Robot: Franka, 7 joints.
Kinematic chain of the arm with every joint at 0, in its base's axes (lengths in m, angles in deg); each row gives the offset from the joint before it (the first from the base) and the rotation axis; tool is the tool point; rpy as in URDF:
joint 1: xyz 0 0 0.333 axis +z
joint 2: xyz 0 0 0 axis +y
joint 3: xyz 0 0 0.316 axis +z
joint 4: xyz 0.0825 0 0 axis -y
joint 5: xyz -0.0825 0 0.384 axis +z
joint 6: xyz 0 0 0 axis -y
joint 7: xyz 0.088 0 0 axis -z
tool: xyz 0 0 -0.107 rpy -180 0 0
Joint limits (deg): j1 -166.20..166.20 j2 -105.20..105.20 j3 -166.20..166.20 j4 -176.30..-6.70 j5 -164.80..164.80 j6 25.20..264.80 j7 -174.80..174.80
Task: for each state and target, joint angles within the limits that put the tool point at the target. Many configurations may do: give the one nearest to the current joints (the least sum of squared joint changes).
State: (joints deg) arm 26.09 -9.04 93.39 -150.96 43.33 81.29 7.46
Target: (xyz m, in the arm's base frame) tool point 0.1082 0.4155 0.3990
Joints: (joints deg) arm 3.77 -18.45 59.80 -129.48 39.61 81.11 7.46
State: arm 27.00 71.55 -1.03 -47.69 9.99 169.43 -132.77
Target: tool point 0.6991 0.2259 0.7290
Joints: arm 20.24 50.79 -3.13 -30.03 11.62 190.23 -132.77
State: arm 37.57 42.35 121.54 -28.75 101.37 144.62 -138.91
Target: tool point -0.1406 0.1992 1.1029
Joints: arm 38.44 36.90 151.12 -63.48 100.77 138.54 -138.91
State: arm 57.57 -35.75 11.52 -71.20 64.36 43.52 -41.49
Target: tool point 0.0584 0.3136 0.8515
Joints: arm 50.92 -19.35 4.13 -79.89 60.85 45.62 -41.49
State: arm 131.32 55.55 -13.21 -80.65 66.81 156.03 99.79
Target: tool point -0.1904 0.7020 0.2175
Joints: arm 124.74 48.06 -20.41 -87.95 67.86 158.03 99.79
